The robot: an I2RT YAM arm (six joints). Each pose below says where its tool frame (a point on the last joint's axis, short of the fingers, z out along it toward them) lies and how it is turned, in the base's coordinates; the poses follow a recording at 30 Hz.
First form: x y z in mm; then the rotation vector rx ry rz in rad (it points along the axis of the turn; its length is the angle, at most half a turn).
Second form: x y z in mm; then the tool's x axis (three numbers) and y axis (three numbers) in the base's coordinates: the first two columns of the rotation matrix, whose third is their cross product. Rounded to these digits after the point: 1 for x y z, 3 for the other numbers.
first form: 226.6 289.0 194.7 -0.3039 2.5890 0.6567
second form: 226.6 289.0 194.7 -0.875 -0.100 -0.474 -0.314 0.862 0.397
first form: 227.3 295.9 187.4 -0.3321 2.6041 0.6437
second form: 227.3 295.9 187.4 -0.877 -0.124 -0.465 -0.327 0.863 0.385
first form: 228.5 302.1 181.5 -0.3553 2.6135 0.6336
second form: 228.5 302.1 181.5 -0.877 -0.144 -0.459 -0.338 0.863 0.375
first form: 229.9 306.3 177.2 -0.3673 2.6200 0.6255
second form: 229.9 306.3 177.2 -0.877 -0.154 -0.455 -0.343 0.864 0.368
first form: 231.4 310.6 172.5 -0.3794 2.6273 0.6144
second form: 231.4 310.6 172.5 -0.877 -0.166 -0.451 -0.348 0.866 0.360
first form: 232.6 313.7 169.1 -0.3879 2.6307 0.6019
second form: 232.6 313.7 169.1 -0.876 -0.174 -0.449 -0.352 0.868 0.351
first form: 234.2 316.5 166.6 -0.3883 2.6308 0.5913
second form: 234.2 316.5 166.6 -0.875 -0.175 -0.451 -0.351 0.871 0.343
